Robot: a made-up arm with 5 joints.
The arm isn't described. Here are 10 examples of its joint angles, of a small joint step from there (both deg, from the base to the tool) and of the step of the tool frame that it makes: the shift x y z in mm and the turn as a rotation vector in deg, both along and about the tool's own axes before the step.
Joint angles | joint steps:
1: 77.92 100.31 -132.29 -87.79 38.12 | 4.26 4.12 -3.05 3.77 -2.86
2: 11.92 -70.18 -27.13 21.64 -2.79 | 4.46 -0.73 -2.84 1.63 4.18
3: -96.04 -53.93 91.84 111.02 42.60 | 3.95 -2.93 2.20 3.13 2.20
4: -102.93 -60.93 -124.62 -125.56 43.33 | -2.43 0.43 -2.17 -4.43 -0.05
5: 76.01 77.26 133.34 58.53 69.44 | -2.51 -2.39 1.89 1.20 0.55
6: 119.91 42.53 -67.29 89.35 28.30 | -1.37 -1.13 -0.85 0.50 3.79
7: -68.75 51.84 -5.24 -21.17 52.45 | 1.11 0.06 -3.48 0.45 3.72
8: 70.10 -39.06 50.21 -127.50 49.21 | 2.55 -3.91 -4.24 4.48 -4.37
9: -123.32 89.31 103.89 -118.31 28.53 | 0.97 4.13 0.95 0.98 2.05
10: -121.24 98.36 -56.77 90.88 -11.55 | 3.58 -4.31 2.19 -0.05 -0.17
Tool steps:
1: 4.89 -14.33 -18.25 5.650 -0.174 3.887
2: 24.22 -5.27 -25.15 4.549 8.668 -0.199
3: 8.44 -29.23 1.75 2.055 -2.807 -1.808
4: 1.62 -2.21 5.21 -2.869 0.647 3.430
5: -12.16 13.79 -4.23 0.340 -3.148 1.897
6: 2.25 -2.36 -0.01 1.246 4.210 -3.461
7: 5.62 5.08 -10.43 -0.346 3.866 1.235
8: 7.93 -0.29 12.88 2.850 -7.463 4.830
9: 1.43 2.16 2.16 -0.217 -2.081 -2.782
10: 8.68 -10.46 -8.40 2.965 -4.631 -4.656
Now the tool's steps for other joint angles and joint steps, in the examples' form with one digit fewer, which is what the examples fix.
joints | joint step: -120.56 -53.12 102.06 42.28 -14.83 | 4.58 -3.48 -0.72 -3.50 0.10
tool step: -37.0 6.6 -25.8 -3.96 3.52 6.07
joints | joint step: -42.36 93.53 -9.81 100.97 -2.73 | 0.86 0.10 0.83 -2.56 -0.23
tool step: -3.8 -0.5 -1.2 0.65 -0.42 2.29
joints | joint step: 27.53 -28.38 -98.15 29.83 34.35 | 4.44 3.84 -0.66 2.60 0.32
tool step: 8.6 -14.3 -6.7 -3.20 2.46 1.86
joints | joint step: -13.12 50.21 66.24 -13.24 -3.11 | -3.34 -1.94 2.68 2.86 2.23
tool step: 21.4 -6.4 7.0 -3.41 2.50 -5.37
